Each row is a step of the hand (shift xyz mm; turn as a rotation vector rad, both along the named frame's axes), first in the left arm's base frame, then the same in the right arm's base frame.
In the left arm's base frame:
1: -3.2 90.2 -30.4 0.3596 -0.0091 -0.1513
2: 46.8 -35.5 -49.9 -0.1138 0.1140 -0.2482
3: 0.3 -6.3 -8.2 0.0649 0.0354 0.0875
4: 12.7 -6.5 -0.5 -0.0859 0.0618 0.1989
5: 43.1 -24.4 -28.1 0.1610 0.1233 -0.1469
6: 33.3 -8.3 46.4 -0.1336 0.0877 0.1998
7: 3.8 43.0 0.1 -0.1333 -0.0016 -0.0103
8: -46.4 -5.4 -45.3 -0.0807 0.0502 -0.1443
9: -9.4 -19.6 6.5 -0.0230 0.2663 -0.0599
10: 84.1 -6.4 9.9 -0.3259 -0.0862 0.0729
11: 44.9 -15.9 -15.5 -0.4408 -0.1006 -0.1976
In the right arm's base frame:
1: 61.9 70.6 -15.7 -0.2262 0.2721 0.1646
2: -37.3 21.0 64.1 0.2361 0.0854 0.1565
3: -0.7 -1.6 10.2 -0.0613 0.0386 -0.0887
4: -13.0 3.8 4.4 0.0288 -0.0749 -0.2105
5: -36.2 19.5 39.4 -0.0045 0.2360 0.0837
6: -46.3 0.8 -34.5 0.0789 -0.0877 -0.2270
7: 20.3 32.5 -19.9 0.1046 -0.0833 -0.0002
8: 48.5 -19.2 38.9 0.1397 0.0291 0.0974
9: -5.7 -21.8 2.7 0.1826 0.1904 -0.0737
10: -71.2 46.3 0.6 0.1766 -0.2923 -0.0484
11: -37.4 22.6 24.5 0.3520 -0.2903 0.1879

